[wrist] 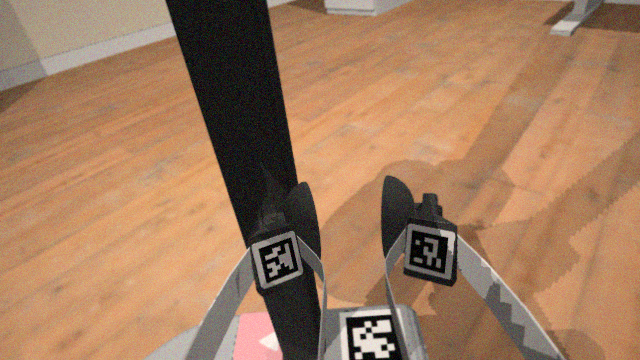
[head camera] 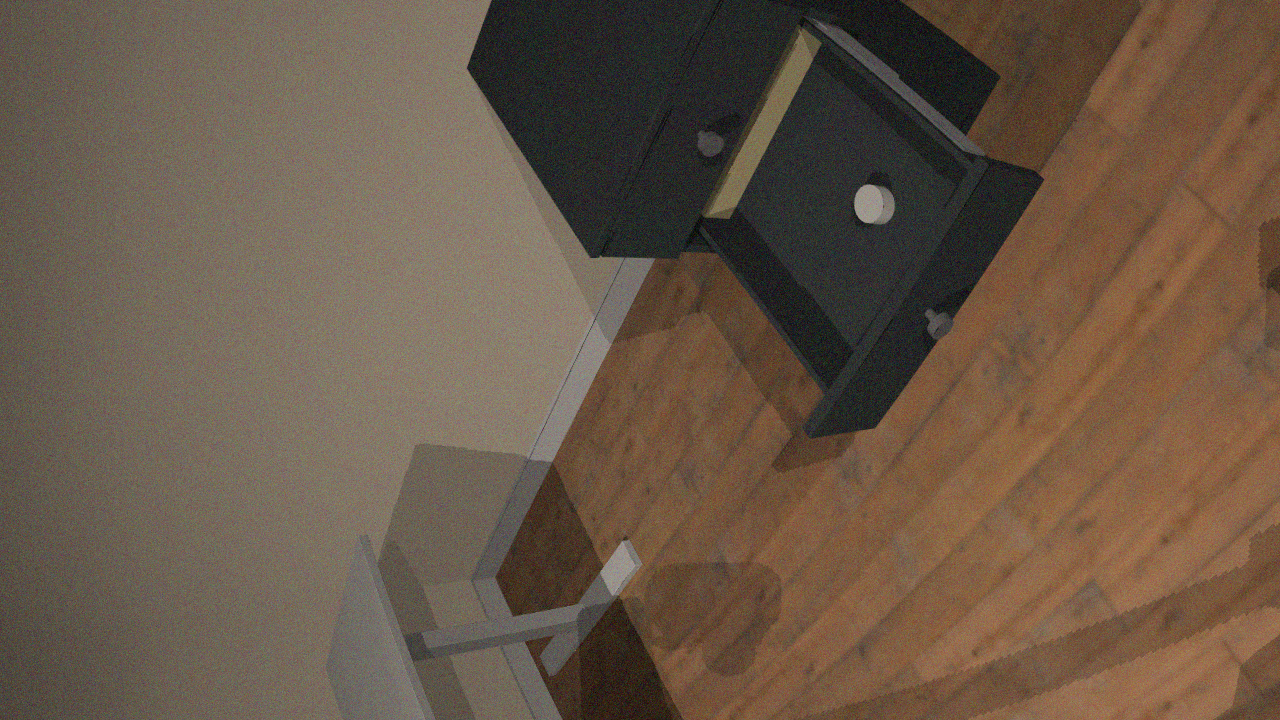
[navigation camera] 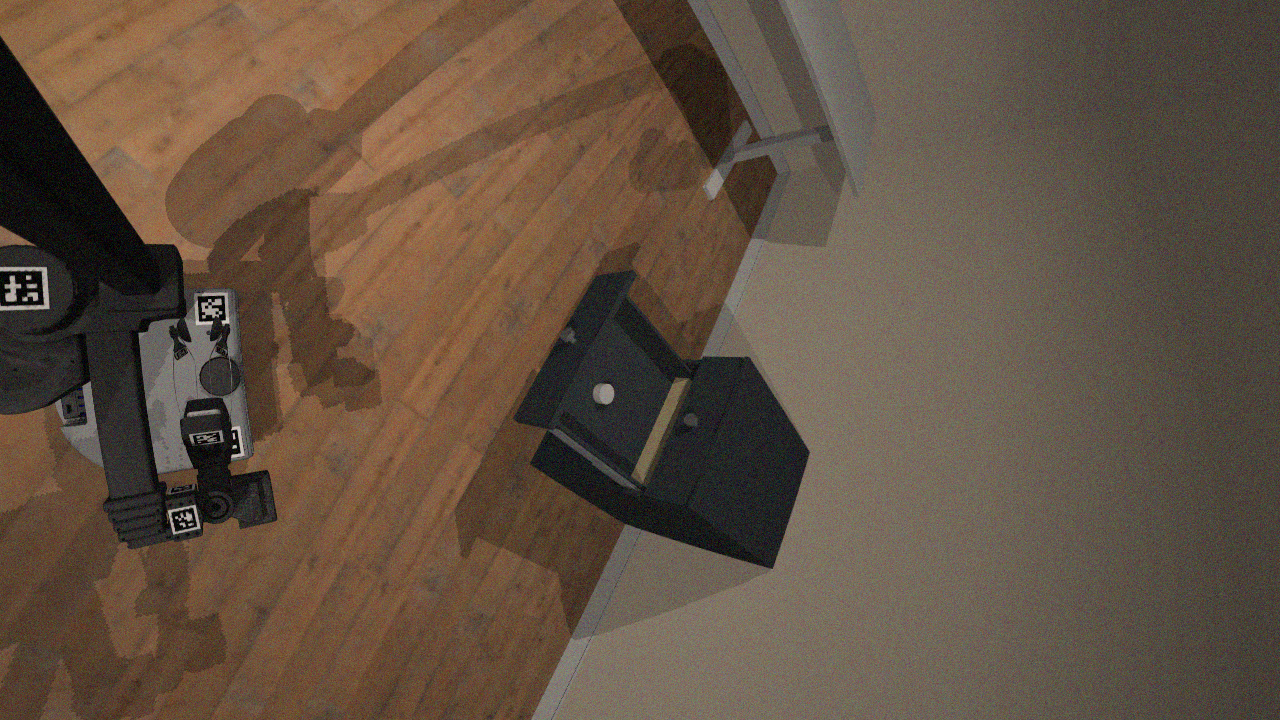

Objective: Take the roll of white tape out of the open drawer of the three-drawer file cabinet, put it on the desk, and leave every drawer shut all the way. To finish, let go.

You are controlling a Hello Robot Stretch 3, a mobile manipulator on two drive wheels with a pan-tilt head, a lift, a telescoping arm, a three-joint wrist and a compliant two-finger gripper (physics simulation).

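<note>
The roll of white tape (head camera: 873,204) (navigation camera: 603,393) lies on the floor of the open drawer (head camera: 805,241) (navigation camera: 586,429), near its front panel. The dark three-drawer file cabinet (head camera: 590,116) (navigation camera: 751,447) stands against the wall. The drawer above the open one looks shut; the lowest drawer's front is hidden. The desk (head camera: 371,626) (navigation camera: 832,80) shows in part, its pale top seen at a steep angle. My gripper (navigation camera: 198,329) (wrist: 347,206) is open and empty, over the robot's base and well apart from the cabinet.
The black mast (wrist: 240,100) stands beside the fingers in the wrist view. The desk's leg (head camera: 510,629) (navigation camera: 778,141) and foot stand on the wood floor along the wall. A white cabinet's base (wrist: 350,6) shows at the top of the wrist view.
</note>
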